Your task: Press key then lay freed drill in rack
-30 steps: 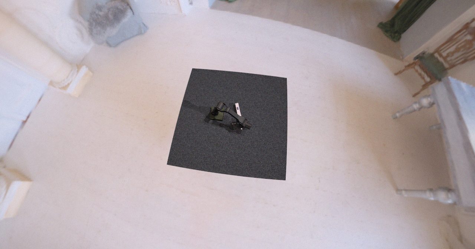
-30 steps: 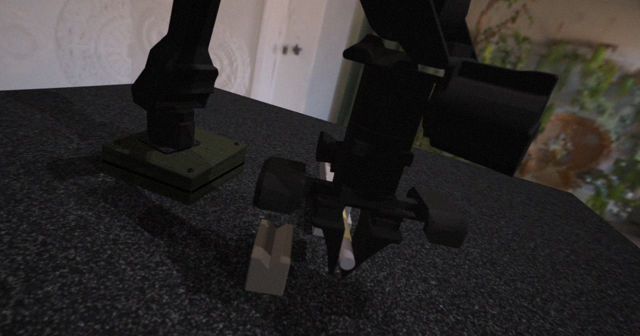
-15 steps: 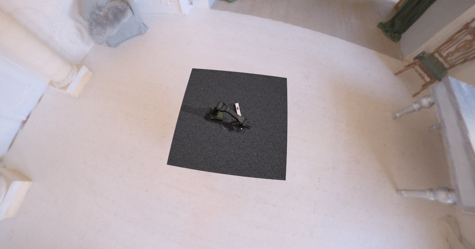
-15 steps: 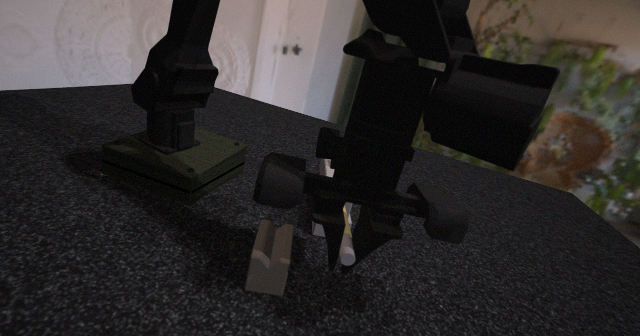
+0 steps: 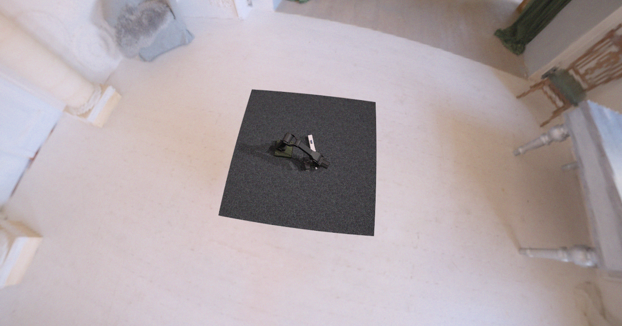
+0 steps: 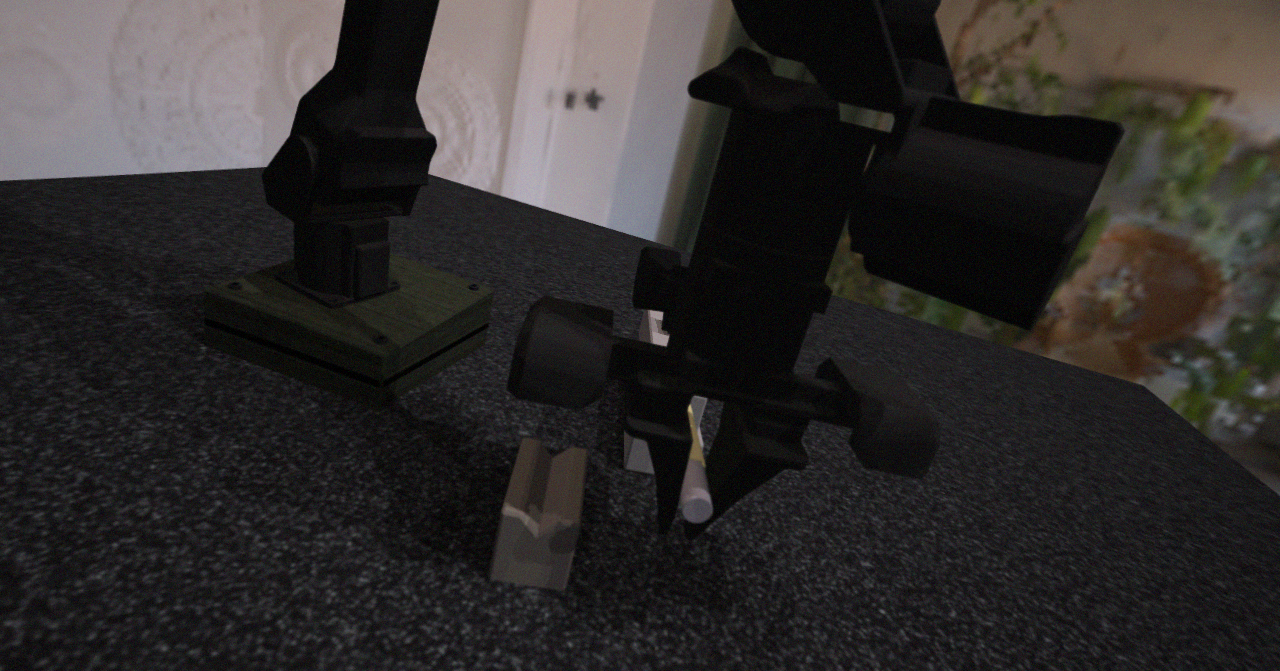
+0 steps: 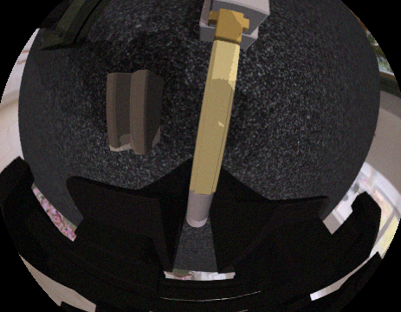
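My gripper tip is 20 mm past the drill, 30 mm to the right of it and 30 mm below it. From my gripper tip the other things lie so: dark key: 100 mm behind, 200 mm to the left, 10 mm above; then grey holder block: 90 mm behind, 180 mm to the left, 10 mm below; then grey v-groove rack: 70 mm behind, 30 mm below.
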